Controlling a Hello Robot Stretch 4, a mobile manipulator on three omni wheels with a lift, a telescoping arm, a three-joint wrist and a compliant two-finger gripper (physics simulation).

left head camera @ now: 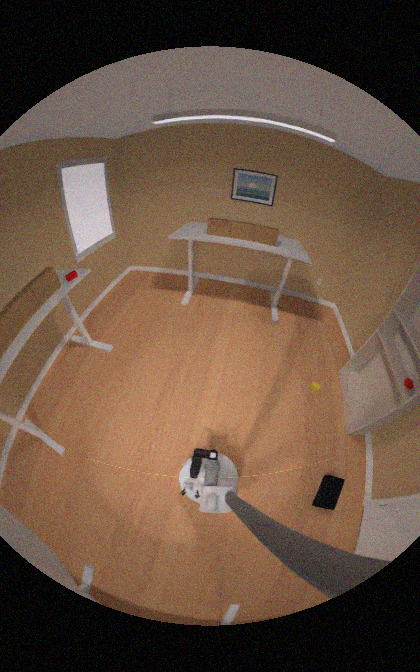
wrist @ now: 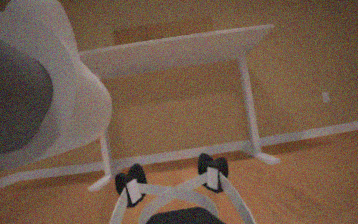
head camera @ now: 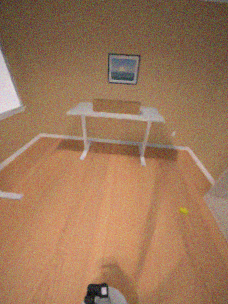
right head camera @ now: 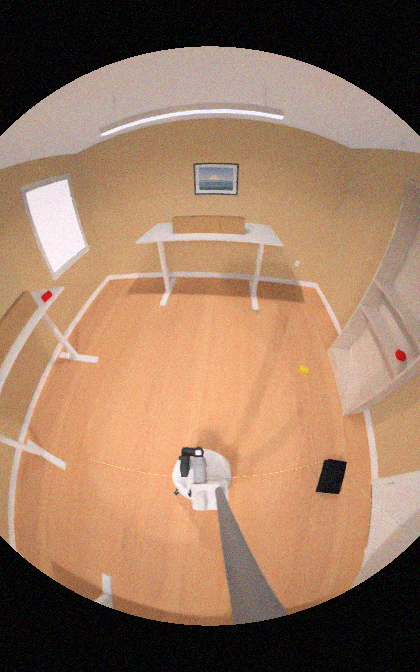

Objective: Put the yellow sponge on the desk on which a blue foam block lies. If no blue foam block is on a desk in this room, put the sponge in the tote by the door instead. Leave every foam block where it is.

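Observation:
The yellow sponge [head camera: 183, 210] [left head camera: 315, 386] [right head camera: 303, 370] lies on the floor, ahead and to the right, near the shelf unit. The black tote [left head camera: 328, 492] [right head camera: 331, 476] stands on the floor at the right. A white desk [head camera: 77, 111] [right head camera: 260, 231] [wrist: 165, 62] stands ahead with a brown box row, which hides part of its top; no foam block shows on it. A red foam block [left head camera: 71, 275] [right head camera: 46, 296] lies on the left desk [left head camera: 82, 274] [right head camera: 56, 291]. No blue foam block shows. My gripper [wrist: 171, 171] is open and empty, well away from the sponge.
A white shelf unit [left head camera: 367, 425] [right head camera: 355, 407] at the right holds another red block [left head camera: 409, 383] [right head camera: 400, 355]. The white door [left head camera: 385, 525] [right head camera: 392, 515] is at the lower right. Desk feet [left head camera: 87, 575] [right head camera: 106, 582] show at the bottom. The left desk's feet reach onto the floor.

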